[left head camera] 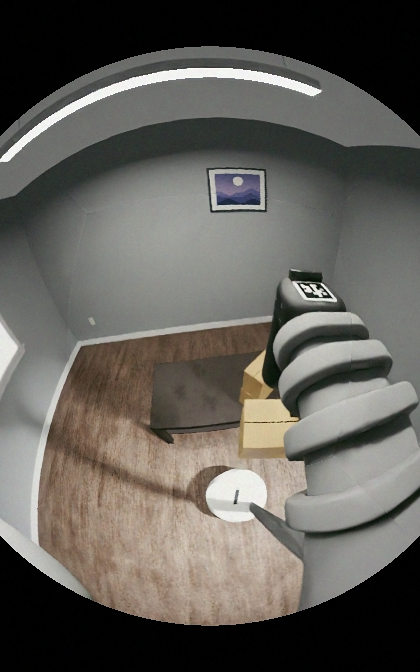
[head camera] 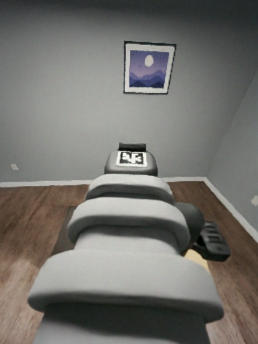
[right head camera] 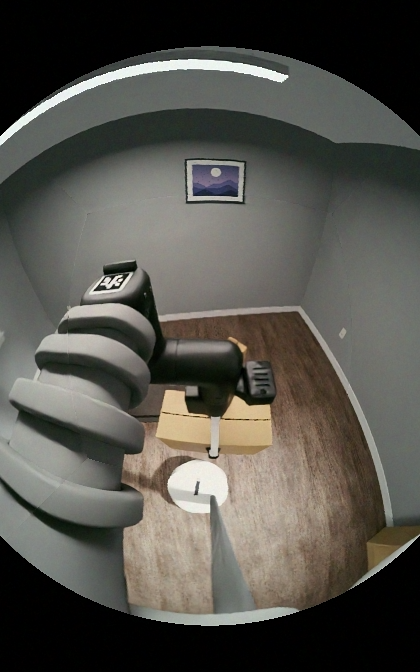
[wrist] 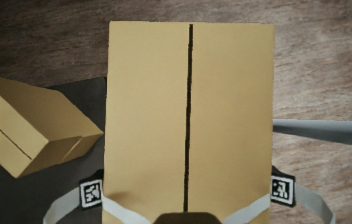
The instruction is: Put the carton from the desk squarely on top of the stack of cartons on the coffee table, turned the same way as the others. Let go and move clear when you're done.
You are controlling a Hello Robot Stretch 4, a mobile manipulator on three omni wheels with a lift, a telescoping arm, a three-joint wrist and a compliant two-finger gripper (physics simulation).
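Frame: origin at the robot's base, x down, y ahead, z right, level; centimetres.
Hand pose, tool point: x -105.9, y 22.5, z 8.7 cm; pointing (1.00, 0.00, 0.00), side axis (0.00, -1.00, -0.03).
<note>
After its pixels a point has its place.
The held carton point(head camera: 196, 259) @[y 25.3, x -113.0, z 19.3 cm] point(left head camera: 265, 432) point(right head camera: 182, 431) point(wrist: 145, 100) @[y 24.9, x -113.0, z 16.1 cm] is tan with a dark seam along its top. My gripper point(wrist: 187, 192) @[y 22.5, x -105.9, z 8.7 cm] is shut on it, with one finger on each side; the far finger is hidden in the right head view. The stack of cartons point(left head camera: 259, 375) point(right head camera: 239, 344) point(wrist: 45, 122) @[y 58.7, x -72.2, z 15.2 cm] stands on the dark coffee table point(left head camera: 195, 390) point(wrist: 87, 92) @[y 60.3, x -42.2, z 26.5 cm], beyond the held carton and apart from it in the wrist view. The stack is turned at an angle to the held carton. My arm hides part of the stack in the left head view.
A white round disc point(left head camera: 225, 487) point(right head camera: 185, 485) shows below the held carton, beside a grey bar point(left head camera: 280, 530) point(right head camera: 225, 560). Another tan box point(right head camera: 387, 547) shows at the lower right. A framed picture point(head camera: 149, 70) @[y 192.7, x -162.1, z 15.1 cm] hangs on the back wall.
</note>
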